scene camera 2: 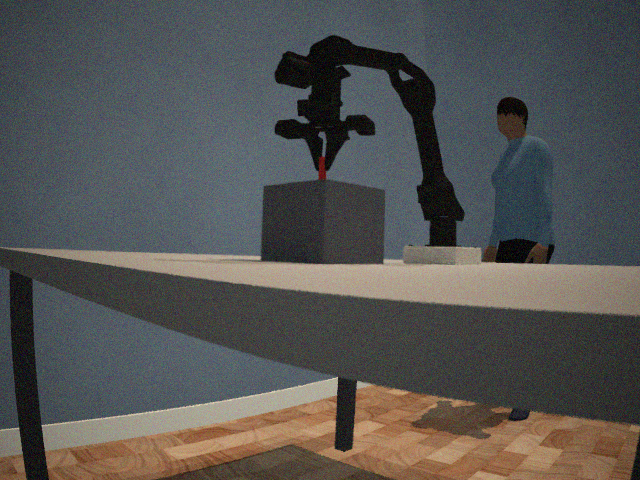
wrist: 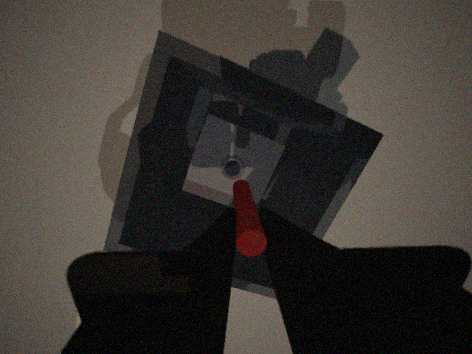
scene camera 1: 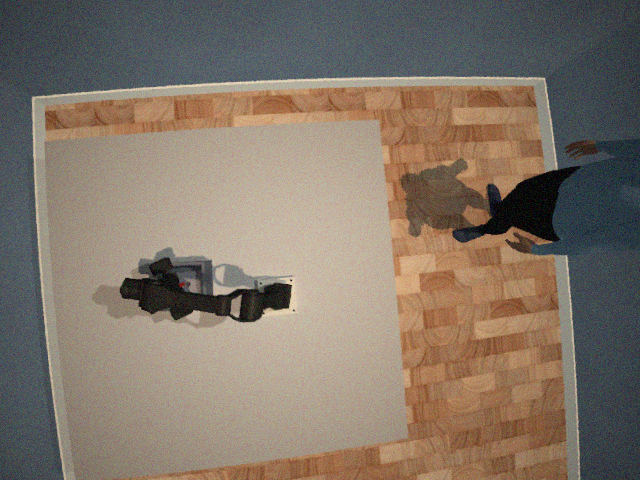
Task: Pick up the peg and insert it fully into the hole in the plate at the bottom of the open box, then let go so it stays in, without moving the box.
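Where they show: gripper, fingertip midpoint: (scene camera 2: 322,170) (wrist: 246,215) (scene camera 1: 178,286); arm's base, origin of the base link: (scene camera 2: 443,247) (scene camera 1: 282,293).
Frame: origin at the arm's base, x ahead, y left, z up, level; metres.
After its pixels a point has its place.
Note:
The red peg (scene camera 1: 181,284) @(x 0.337, y -0.026, z 0.118 m) (scene camera 2: 322,168) @(x 0.348, y -0.017, z 0.135 m) (wrist: 247,215) @(x 0.349, y -0.018, z 0.143 m) is held near its upper end, nearly upright. My gripper (scene camera 2: 323,166) @(x 0.344, y -0.022, z 0.131 m) (wrist: 246,215) @(x 0.344, y -0.022, z 0.131 m) is shut on the peg, just above the open grey box (scene camera 1: 206,273) @(x 0.266, y -0.064, z 0.074 m) (scene camera 2: 354,222) @(x 0.337, y 0.062, z 0.033 m) (wrist: 130,180) @(x 0.317, y 0.053, z 0.100 m). In scene camera 2 the peg's lower part passes behind the box's top edge, so its lower end is hidden. In the wrist view the light plate (wrist: 265,150) @(x 0.376, y -0.040, z 0.020 m) lies at the box bottom, with its round dark hole (wrist: 232,168). The peg's far end appears just below and right of the hole, apart from it in this view.
The box walls stand around the plate below the fingers. The arm's pale base plate (scene camera 1: 294,304) @(x -0.048, y 0.041, z -0.001 m) (scene camera 2: 442,254) @(x 0.079, y 0.060, z -0.017 m) stands on the table (scene camera 1: 232,387) @(x 0.168, y 0.372, z -0.039 m) (scene camera 2: 542,289) @(x 0.653, y 0.586, z -0.038 m) right of the box. A person (scene camera 1: 594,201) (scene camera 2: 522,180) is beyond the table.

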